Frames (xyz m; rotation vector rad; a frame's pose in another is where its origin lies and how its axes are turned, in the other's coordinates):
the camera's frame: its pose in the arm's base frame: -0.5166 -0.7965 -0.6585 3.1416 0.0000 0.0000
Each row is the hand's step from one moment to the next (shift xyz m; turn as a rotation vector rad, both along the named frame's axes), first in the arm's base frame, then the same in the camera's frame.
Working: the arm's base frame: its pose in the camera's frame: 0.5166 -0.7965 -0.6585 3.1416 0.0000 0.0000

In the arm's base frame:
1: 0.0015 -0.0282 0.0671 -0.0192 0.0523 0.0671
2: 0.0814 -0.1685 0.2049 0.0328 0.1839 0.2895
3: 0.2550 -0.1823 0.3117 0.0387 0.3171 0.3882
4: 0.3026 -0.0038 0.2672 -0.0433 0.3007 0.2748
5: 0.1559 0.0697 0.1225 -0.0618 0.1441 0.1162
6: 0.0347 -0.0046 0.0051 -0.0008 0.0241 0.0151
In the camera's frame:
1: 0.0015 0.0282 -0.0671 -0.0192 -0.0523 -0.0671
2: 0.0814 0.1685 -0.2049 0.0328 -0.1839 -0.2895
3: 0.2550 0.1823 -0.3117 0.0387 -0.3171 -0.3882
4: 0.3026 0.0038 -0.2672 -0.0433 -0.3007 -0.2748
5: 0.1559 -0.0697 -0.1225 -0.0618 -0.1441 -0.1162
6: 0.0347 0.0046 -0.0051 -0.0008 -0.0241 -0.0151

